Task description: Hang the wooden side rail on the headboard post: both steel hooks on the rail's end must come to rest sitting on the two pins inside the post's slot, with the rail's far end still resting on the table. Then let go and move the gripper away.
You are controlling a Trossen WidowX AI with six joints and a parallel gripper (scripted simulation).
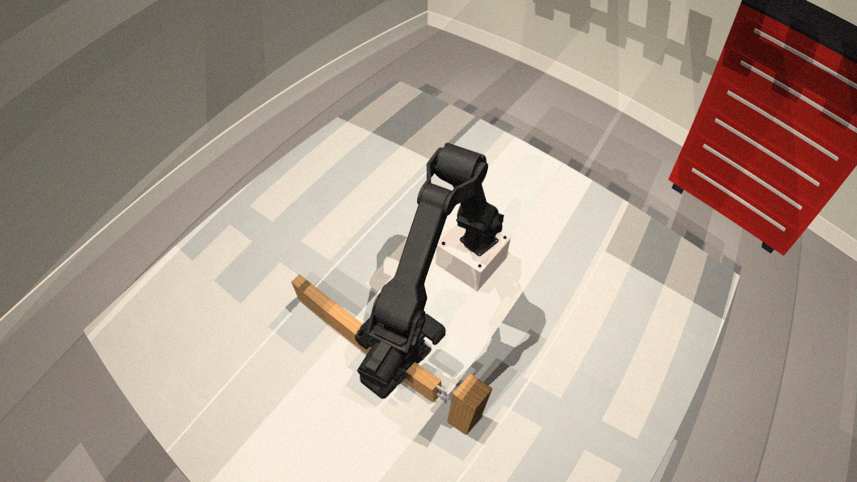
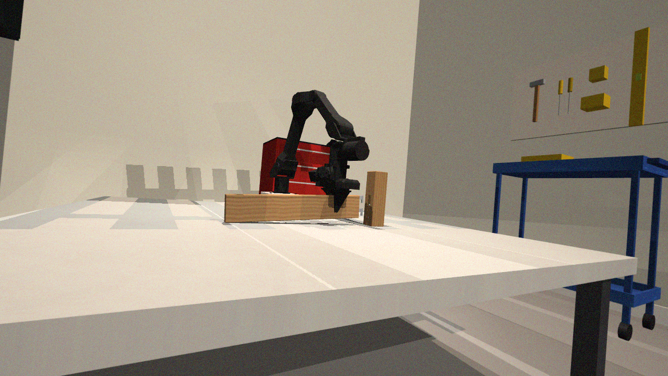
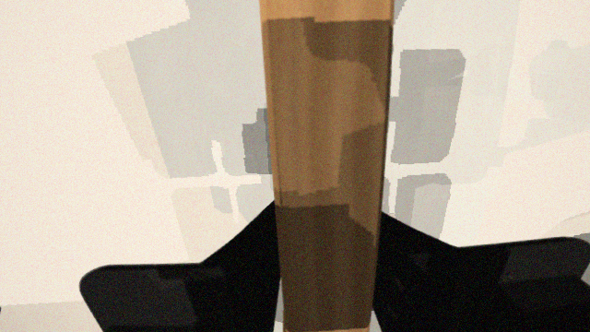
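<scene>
Right now the headboard post is 20 mm behind my gripper tip, 150 mm to the left of it and 40 mm above it.
</scene>
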